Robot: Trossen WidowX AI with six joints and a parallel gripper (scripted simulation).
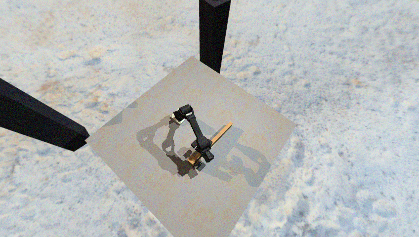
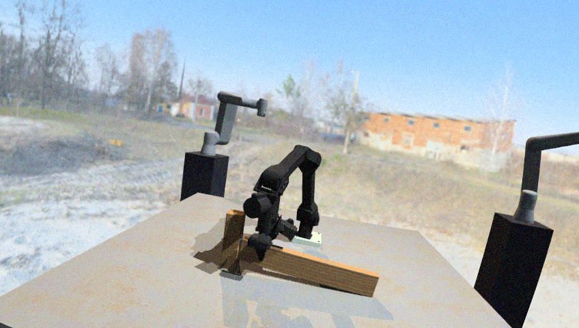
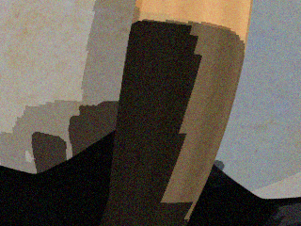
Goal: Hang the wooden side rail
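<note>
Right now my gripper tip is 10 mm short of the headboard post, 100 mm to the left of it and 40 mm below it.
</note>
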